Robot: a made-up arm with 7 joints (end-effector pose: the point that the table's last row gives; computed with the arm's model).
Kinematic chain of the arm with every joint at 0, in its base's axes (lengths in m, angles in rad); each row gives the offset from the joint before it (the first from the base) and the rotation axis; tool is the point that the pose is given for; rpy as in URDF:
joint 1: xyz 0 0 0.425 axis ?
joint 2: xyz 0 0 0 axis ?
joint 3: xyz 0 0 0.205 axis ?
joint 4: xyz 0.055 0 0 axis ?
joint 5: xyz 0.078 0 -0.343 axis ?
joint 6: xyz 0 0 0 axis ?
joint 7: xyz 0.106 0 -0.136 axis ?
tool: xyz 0 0 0 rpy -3.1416 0 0
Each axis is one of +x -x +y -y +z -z.
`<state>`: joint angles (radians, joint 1 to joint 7).
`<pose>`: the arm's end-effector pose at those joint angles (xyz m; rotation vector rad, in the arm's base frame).
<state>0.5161 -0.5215 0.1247 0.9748 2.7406 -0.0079 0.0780</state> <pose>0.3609 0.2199 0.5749 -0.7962 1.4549 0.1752</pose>
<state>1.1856 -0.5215 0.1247 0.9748 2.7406 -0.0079 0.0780</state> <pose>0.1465 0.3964 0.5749 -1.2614 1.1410 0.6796</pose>
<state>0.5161 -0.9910 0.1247 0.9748 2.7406 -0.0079 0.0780</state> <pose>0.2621 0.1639 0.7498 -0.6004 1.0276 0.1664</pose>
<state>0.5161 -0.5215 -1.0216 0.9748 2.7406 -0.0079 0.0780</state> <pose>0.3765 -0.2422 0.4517 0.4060 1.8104 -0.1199</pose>
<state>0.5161 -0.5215 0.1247 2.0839 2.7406 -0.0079 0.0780</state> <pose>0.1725 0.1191 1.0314 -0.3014 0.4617 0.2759</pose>
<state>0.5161 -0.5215 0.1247 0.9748 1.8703 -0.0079 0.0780</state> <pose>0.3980 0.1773 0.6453 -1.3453 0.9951 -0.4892</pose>
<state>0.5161 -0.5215 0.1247 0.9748 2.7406 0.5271 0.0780</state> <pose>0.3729 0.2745 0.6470 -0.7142 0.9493 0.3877</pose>
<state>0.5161 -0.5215 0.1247 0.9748 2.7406 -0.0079 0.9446</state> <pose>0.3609 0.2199 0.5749 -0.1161 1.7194 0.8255</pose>
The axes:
joint 1: +z
joint 2: +y
joint 3: +z
joint 4: -y
joint 5: -z
joint 6: +y
joint 7: -z

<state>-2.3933 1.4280 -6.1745 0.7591 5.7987 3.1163 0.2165</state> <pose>-0.0695 -0.0229 0.2425 -0.1040 -0.7112 1.4385</pose>
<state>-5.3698 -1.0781 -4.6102 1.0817 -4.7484 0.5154 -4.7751</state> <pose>-0.4583 0.2984 0.4138 -2.3933 -0.3926 0.5763</pose>
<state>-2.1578 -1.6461 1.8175 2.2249 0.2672 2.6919 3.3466</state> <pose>0.4087 0.0899 0.2867 -0.7083 -1.5393 1.4423</pose>
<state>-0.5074 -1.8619 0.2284 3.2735 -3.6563 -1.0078 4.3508</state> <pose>-0.5059 0.2086 0.3664 1.0943 -0.6821 -2.1686</pose>
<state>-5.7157 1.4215 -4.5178 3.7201 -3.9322 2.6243 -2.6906</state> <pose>0.4167 -0.0579 0.5356 -1.5952 -0.9514 2.3629</pose>
